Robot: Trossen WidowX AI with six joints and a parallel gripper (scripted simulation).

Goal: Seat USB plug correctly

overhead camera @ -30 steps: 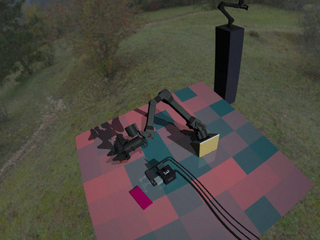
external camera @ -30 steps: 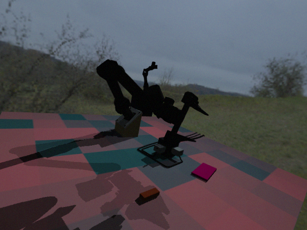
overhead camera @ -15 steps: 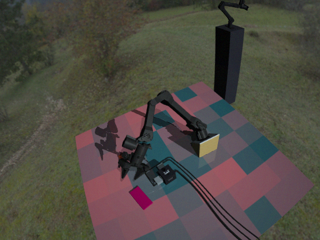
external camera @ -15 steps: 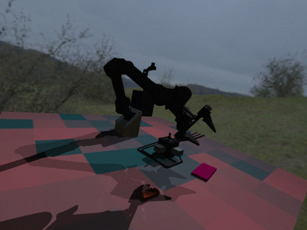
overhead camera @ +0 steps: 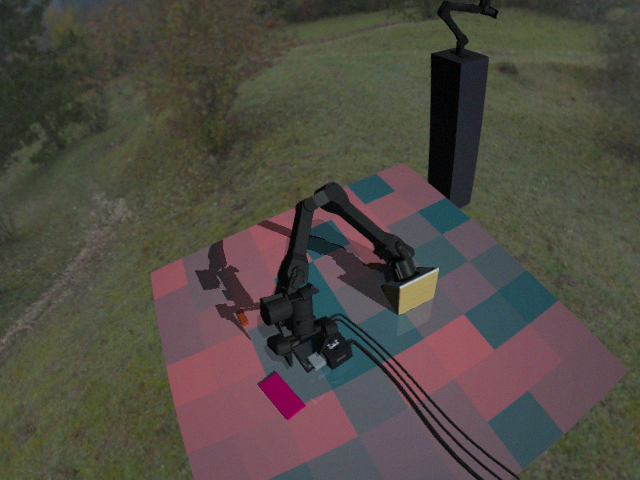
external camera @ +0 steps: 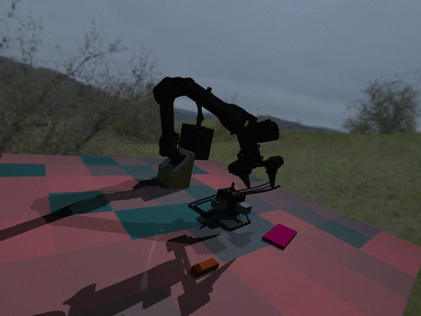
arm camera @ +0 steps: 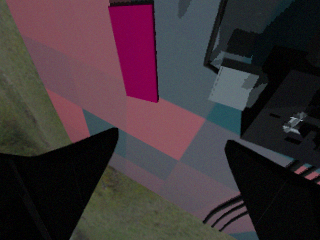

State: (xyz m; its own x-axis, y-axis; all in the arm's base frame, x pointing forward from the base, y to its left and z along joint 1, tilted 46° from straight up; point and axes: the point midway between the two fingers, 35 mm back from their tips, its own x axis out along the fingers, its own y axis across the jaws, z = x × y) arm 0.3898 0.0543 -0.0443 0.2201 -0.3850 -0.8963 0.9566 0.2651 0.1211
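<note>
The black USB plug is 100 mm behind my gripper tip, 30 mm to the right of it and 30 mm below it. Round my gripper tip: orange block (120 mm ahead, 320 mm to the right, 120 mm below); flat magenta slab (110 mm ahead, 10 mm to the left, 120 mm below); white-framed socket (100 mm behind, 30 mm to the right, 60 mm below).
</note>
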